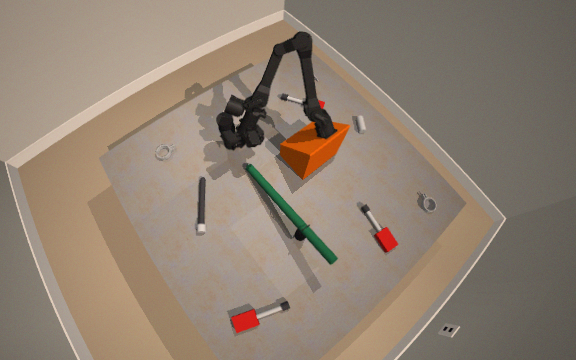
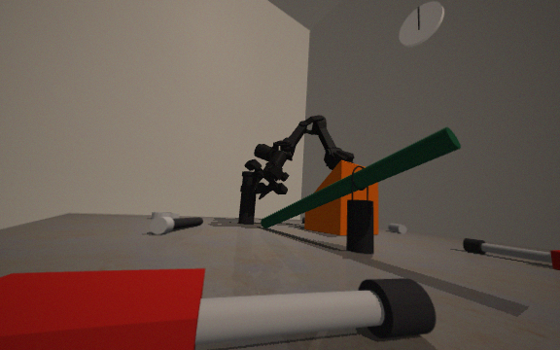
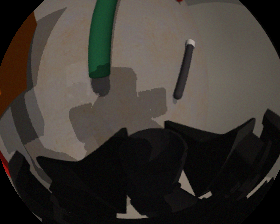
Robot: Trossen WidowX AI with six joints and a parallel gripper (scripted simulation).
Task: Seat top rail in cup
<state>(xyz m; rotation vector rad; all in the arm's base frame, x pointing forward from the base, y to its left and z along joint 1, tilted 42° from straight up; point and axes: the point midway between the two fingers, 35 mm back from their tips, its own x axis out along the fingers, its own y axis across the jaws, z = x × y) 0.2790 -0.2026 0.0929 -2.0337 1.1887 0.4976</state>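
My gripper tip is 20 mm past the rail-end cup, 20 mm to the left of it and 30 mm below it. Round my gripper tip: short black post (10 mm ahead, 430 mm to the left); white cylinder (590 mm behind, 220 mm to the left, 90 mm below).
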